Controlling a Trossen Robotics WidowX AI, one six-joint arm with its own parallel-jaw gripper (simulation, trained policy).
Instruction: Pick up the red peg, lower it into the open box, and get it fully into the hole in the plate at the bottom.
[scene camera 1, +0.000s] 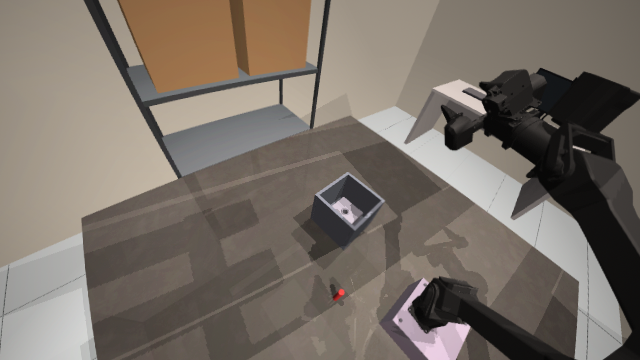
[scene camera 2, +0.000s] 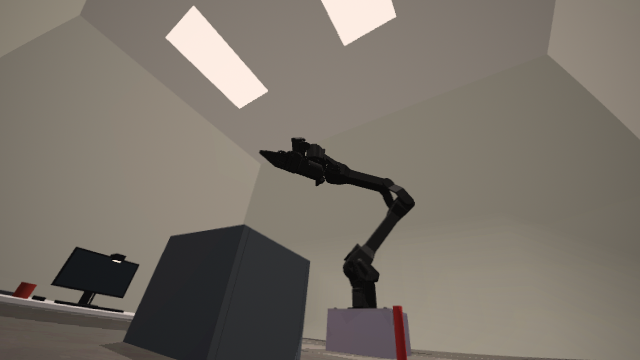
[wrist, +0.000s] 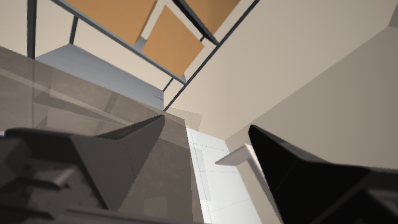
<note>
In view: my gripper (scene camera 1: 460, 95) and a grey box (scene camera 2: 227, 286).
The grey box is seen too in scene camera 1 (scene camera 1: 337, 227). My gripper shows as well in scene camera 2 (scene camera 2: 261, 151) and in the wrist view (wrist: 206, 123).
</note>
